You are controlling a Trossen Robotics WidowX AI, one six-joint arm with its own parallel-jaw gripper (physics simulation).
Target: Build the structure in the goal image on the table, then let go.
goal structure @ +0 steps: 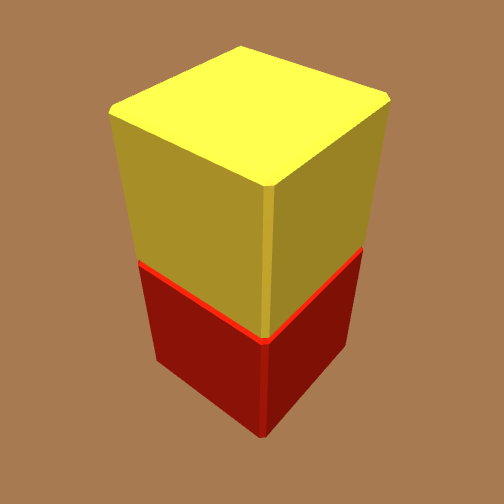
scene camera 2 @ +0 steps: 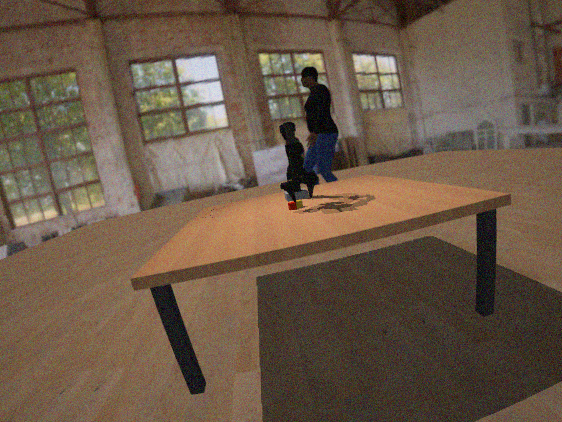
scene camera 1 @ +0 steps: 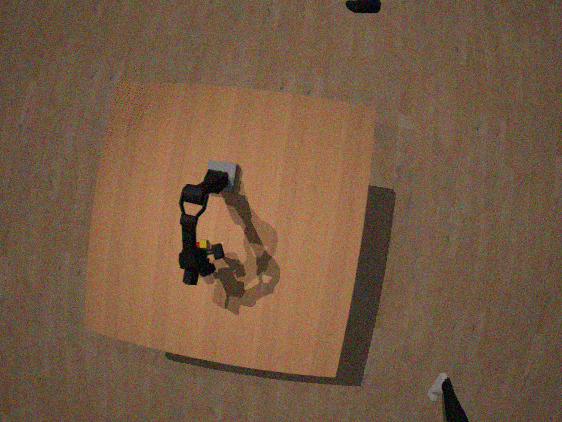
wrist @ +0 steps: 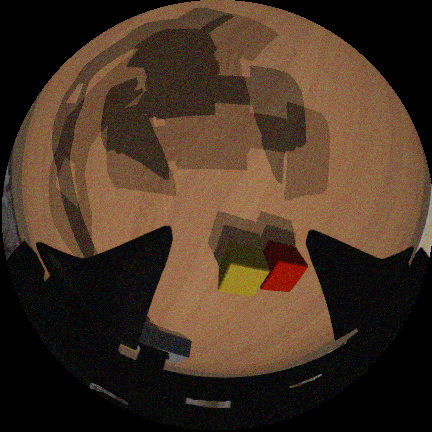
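Where they show: gripper, between the fingertips: (scene camera 2: 303, 199) (scene camera 1: 206, 254) (wrist: 243, 235); arm's base, origin of its link: (scene camera 2: 296, 191) (scene camera 1: 220, 179) (wrist: 153, 350).
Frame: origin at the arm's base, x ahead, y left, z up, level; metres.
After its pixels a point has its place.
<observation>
A yellow cube (scene camera 1: 204, 244) @(y -0.086, x 0.274, z -0.010 m) (scene camera 2: 300, 204) @(y -0.089, x 0.289, z -0.028 m) (wrist: 243, 280) @(y -0.093, x 0.274, z -0.010 m) and a red cube (scene camera 1: 198, 245) @(y -0.113, x 0.278, z -0.011 m) (scene camera 2: 292, 205) @(y -0.132, x 0.297, z -0.022 m) (wrist: 285, 276) @(y -0.127, x 0.283, z -0.010 m) sit side by side on the wooden table (scene camera 1: 310, 200) @(y 0.385, x 0.107, z -0.043 m) (scene camera 2: 225, 235) @(y -0.479, x 0.465, z -0.043 m). They look in contact or nearly so in the wrist view, the red one on the right. In scene camera 1 the arm hides part of the red cube. My gripper (scene camera 1: 212, 259) @(y -0.079, x 0.316, z -0.005 m) (wrist: 243, 235) @(y -0.079, x 0.316, z -0.005 m) is open and empty, with its fingers wide apart. Both cubes show in the gap between the fingers in the wrist view, and the gripper stands above the table close to them.
The arm's grey base (scene camera 1: 223, 166) @(y 0.017, x -0.058, z 0.000 m) (wrist: 166, 342) @(y -0.026, x 0.041, z -0.020 m) stands on the table, and the arm reaches from it over the cubes. Arm shadows fall beside the cubes. A person (scene camera 2: 320, 110) in a black top stands beyond the table.
</observation>
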